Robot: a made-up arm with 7 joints. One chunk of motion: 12 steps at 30 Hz.
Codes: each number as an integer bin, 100 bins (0 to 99) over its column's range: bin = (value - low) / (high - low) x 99, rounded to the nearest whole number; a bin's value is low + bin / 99 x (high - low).
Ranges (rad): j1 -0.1..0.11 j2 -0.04..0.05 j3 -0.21..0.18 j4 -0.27..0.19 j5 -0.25..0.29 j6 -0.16..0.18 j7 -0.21..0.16
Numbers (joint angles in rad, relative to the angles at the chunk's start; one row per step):
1: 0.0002 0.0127 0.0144 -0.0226 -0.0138 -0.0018 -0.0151
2: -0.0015 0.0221 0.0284 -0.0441 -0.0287 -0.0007 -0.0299
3: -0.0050 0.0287 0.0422 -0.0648 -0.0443 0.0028 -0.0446
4: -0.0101 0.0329 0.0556 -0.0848 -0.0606 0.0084 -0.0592
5: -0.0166 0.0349 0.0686 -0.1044 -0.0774 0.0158 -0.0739
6: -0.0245 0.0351 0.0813 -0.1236 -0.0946 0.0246 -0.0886
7: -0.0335 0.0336 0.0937 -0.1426 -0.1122 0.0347 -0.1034
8: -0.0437 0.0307 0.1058 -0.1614 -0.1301 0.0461 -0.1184
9: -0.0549 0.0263 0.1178 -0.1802 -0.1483 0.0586 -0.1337
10: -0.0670 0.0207 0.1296 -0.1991 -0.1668 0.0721 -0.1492
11: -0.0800 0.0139 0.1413 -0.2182 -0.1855 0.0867 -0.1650
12: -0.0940 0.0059 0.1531 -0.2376 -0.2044 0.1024 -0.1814
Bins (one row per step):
1: 47 58 57 53 43 46 52
2: 46 68 61 49 41 46 48
3: 45 76 64 44 38 47 44
4: 42 80 67 40 35 49 40
5: 39 82 71 36 32 51 36
6: 36 83 74 32 28 54 32
7: 31 81 77 27 25 57 29
8: 27 78 80 23 22 60 25
9: 21 73 83 19 19 64 20
10: 16 67 86 15 15 68 16
11: 9 59 89 11 12 72 12
12: 3 50 92 7 8 76 8

